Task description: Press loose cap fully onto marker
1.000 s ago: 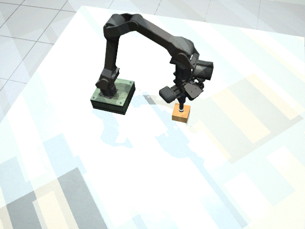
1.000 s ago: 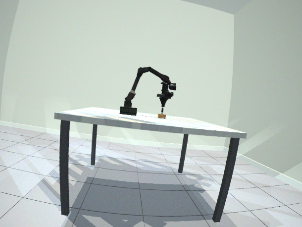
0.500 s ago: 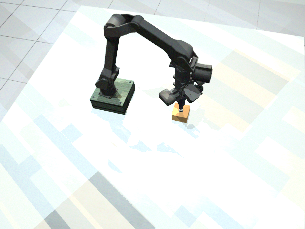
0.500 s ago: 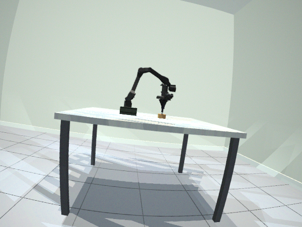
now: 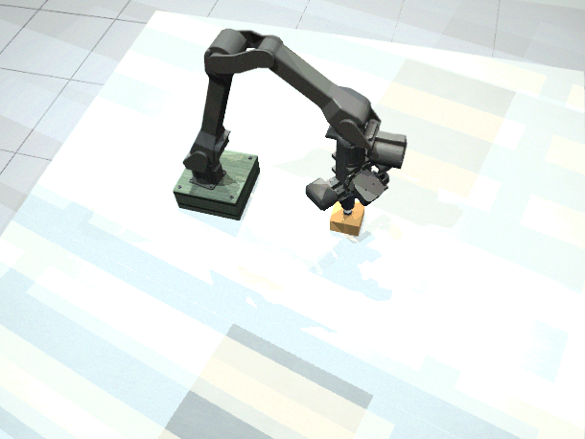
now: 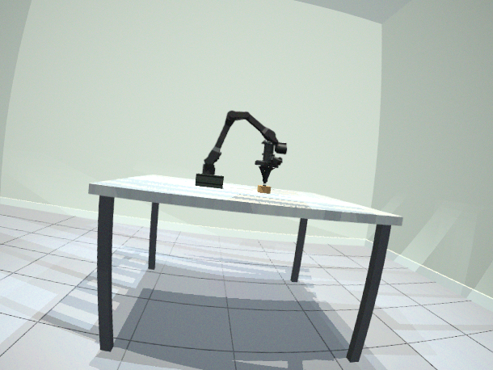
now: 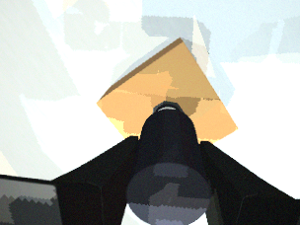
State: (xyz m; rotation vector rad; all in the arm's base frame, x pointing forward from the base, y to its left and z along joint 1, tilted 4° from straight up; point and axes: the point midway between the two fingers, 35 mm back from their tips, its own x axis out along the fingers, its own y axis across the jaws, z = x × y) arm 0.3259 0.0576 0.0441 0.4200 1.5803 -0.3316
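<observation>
Right now my gripper tip is 10 mm below the dark marker cap.
</observation>
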